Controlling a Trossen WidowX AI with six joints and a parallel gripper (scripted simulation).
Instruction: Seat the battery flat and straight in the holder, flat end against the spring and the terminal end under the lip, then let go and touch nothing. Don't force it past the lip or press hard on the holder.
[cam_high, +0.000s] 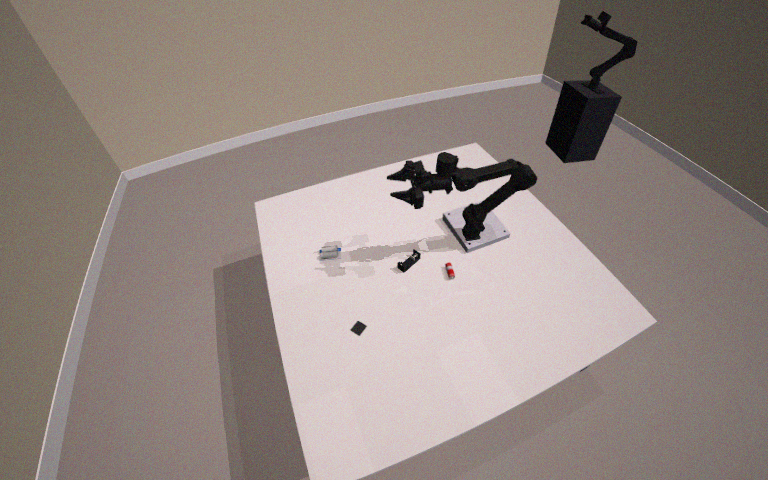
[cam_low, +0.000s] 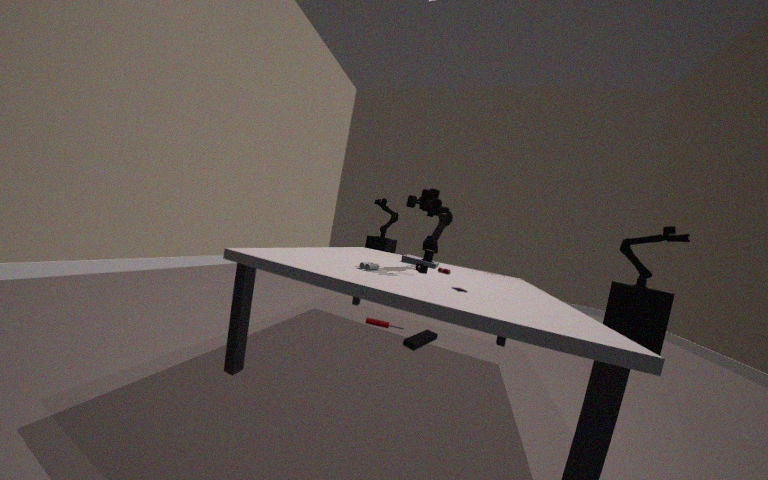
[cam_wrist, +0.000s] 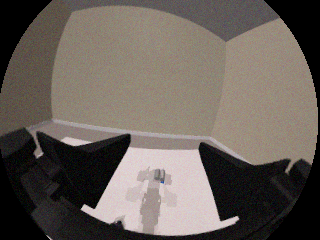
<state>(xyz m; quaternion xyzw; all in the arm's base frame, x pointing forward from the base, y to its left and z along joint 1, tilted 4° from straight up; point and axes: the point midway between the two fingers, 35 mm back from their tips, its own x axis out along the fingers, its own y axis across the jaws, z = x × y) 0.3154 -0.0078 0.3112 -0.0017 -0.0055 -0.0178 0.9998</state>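
Right now my gripper tip is 34 cm above the battery, 20 cm past it and 14 cm to the right of it. Also, from my gripper tip: black square 35 cm below, 31 cm to the left, 17 cm ahead; red screwdriver 54 cm below, 27 cm ahead, 8 cm to the left.
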